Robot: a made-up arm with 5 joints. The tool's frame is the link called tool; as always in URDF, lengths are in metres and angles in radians.
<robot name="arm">
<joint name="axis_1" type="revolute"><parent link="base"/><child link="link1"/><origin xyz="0.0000 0.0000 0.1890" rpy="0.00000 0.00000 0.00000"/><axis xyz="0 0 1"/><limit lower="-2.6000" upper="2.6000"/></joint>
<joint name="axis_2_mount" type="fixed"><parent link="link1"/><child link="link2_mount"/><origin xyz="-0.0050 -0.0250 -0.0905" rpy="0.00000 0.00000 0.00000"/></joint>
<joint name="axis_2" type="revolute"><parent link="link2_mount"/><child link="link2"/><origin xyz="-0.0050 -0.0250 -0.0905" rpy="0.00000 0.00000 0.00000"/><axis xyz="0 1 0"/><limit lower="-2.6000" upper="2.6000"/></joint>
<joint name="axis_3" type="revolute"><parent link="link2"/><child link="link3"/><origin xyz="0.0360 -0.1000 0.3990" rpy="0.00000 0.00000 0.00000"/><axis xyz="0 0 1"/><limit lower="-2.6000" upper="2.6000"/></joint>
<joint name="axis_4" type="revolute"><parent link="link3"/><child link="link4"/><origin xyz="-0.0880 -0.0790 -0.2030" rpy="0.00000 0.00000 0.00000"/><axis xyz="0 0 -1"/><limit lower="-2.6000" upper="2.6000"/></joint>
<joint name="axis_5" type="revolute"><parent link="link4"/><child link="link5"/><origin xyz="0.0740 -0.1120 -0.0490" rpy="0.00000 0.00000 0.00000"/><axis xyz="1 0 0"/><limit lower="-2.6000" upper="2.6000"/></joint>
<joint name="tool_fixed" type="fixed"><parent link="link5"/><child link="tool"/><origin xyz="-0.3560 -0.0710 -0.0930" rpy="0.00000 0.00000 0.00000"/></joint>
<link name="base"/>
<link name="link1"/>
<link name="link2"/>
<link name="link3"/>
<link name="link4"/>
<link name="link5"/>
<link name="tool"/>
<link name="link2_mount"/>
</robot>
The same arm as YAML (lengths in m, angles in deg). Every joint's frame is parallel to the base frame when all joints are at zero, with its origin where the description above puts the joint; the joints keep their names.
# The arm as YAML. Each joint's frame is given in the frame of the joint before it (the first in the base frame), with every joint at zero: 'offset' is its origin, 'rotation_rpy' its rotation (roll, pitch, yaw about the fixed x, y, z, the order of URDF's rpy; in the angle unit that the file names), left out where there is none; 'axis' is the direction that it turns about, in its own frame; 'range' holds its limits. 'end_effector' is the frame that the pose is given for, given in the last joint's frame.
length_unit: m
angle_unit: deg
chain:
  - id: axis_1
    offset: [0.0, 0.0, 0.189]
    axis: [0.0, 0.0, 1.0]
    range: [-148.97, 148.97]
  - id: axis_2
    offset: [-0.01, -0.05, -0.181]
    axis: [0.0, 1.0, 0.0]
    range: [-148.97, 148.97]
  - id: axis_3
    offset: [0.036, -0.1, 0.399]
    axis: [0.0, 0.0, 1.0]
    range: [-148.97, 148.97]
  - id: axis_4
    offset: [-0.088, -0.079, -0.203]
    axis: [0.0, 0.0, -1.0]
    range: [-148.97, 148.97]
  - id: axis_5
    offset: [0.074, -0.112, -0.049]
    axis: [1.0, 0.0, 0.0]
    range: [-148.97, 148.97]
end_effector:
  offset: [-0.356, -0.071, -0.093]

